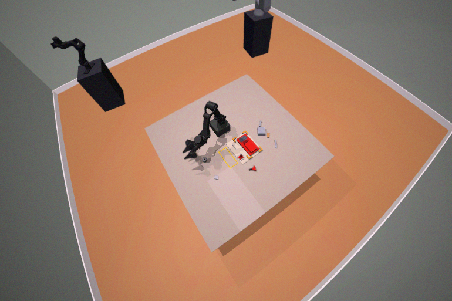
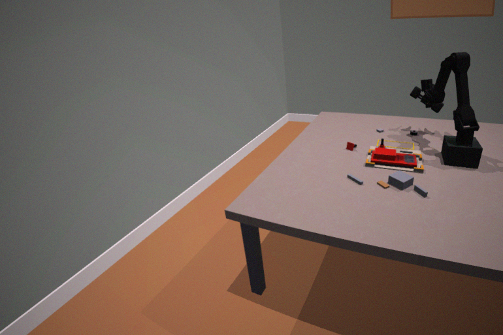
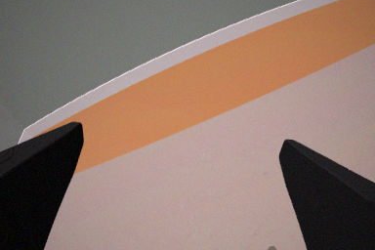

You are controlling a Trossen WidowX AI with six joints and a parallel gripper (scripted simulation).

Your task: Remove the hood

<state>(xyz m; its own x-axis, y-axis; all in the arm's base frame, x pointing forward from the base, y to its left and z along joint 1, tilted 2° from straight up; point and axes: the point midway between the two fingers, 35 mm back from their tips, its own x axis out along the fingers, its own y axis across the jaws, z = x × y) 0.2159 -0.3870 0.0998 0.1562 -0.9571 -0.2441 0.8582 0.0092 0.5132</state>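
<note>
My gripper tip is 10 cm short of the red hood, 56 cm to the right of it and 13 cm above it. Round my gripper tip: orange piece 5 cm ahead, 78 cm to the left, 17 cm below; then black wheel 3 cm ahead, 15 cm to the left, 16 cm below.
</note>
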